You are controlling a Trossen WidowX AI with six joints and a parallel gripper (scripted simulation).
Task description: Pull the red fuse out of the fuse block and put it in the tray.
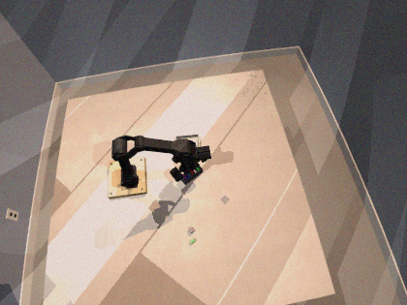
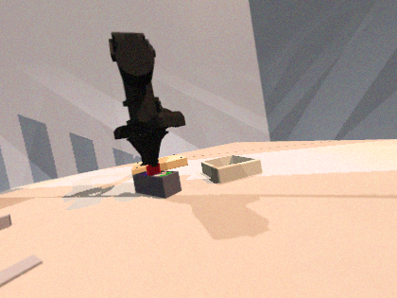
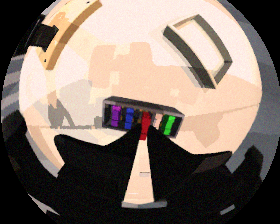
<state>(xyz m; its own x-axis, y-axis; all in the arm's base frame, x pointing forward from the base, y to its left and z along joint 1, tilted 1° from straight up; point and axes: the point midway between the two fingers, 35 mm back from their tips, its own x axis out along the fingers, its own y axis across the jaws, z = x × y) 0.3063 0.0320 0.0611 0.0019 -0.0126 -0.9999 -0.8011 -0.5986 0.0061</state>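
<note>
The tray lies 180 mm to the left of my gripper tip, 50 mm below it and 20 mm behind it. The rest, counted from my gripper tip: red fuse: 10 mm below.
</note>
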